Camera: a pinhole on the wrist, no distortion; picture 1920 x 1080 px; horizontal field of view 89.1 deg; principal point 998.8 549.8 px. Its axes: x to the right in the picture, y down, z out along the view. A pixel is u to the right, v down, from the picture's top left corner.
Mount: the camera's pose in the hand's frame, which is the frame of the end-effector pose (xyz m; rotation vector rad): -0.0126 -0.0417 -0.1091 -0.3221 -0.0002 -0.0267
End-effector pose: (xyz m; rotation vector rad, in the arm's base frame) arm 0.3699 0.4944 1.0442 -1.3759 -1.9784 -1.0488
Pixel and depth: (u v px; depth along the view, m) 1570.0 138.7 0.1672
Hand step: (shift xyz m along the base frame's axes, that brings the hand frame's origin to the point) -0.0829 0.0937 0.0048
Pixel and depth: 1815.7 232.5 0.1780
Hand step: -0.0882 0.1296 0.0446
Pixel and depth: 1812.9 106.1 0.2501
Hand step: -0.1369 0.2260 0.0299
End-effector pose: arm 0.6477 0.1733 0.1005 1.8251 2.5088 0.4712
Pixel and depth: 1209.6 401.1 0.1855
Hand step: -0.0055 0.0406 -0.0705
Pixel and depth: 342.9 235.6 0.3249
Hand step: 0.0861 -0.1703 -0.2686
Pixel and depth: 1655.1 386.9 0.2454
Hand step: -0.0316 0.1725 -0.1068
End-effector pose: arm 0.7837 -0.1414 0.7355 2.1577 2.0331 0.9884
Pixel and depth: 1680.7 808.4 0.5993
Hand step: 0.4216 0.4934 -0.0311
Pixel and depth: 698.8 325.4 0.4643
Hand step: 0.1772 0.0034 -0.3549
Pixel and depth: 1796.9 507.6 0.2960
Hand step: 0.0983 0.2738 -0.0291
